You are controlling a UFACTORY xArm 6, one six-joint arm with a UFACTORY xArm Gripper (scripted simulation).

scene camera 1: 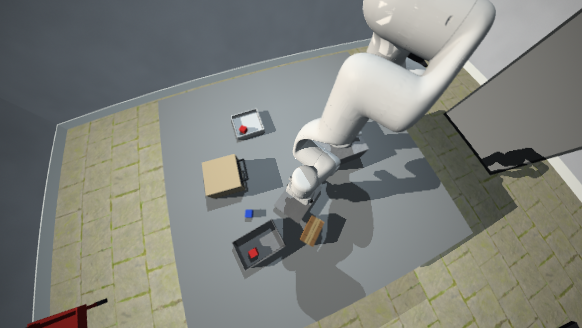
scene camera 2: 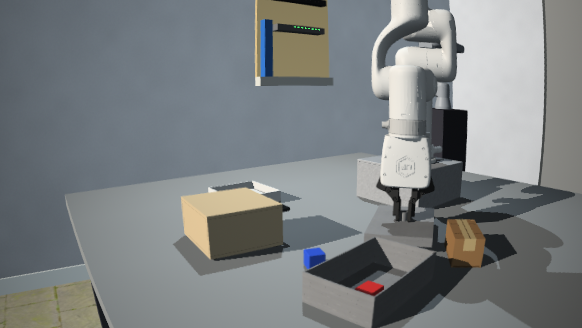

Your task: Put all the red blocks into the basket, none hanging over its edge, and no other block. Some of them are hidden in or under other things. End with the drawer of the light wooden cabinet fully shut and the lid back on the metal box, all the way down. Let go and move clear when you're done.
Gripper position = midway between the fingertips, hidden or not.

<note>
I see my gripper (scene camera 2: 403, 219), a light wooden cabinet (scene camera 2: 224, 223) and a cardboard box (scene camera 2: 464, 242).
The light wooden cabinet also shows in scene camera 1 (scene camera 1: 223, 176).
</note>
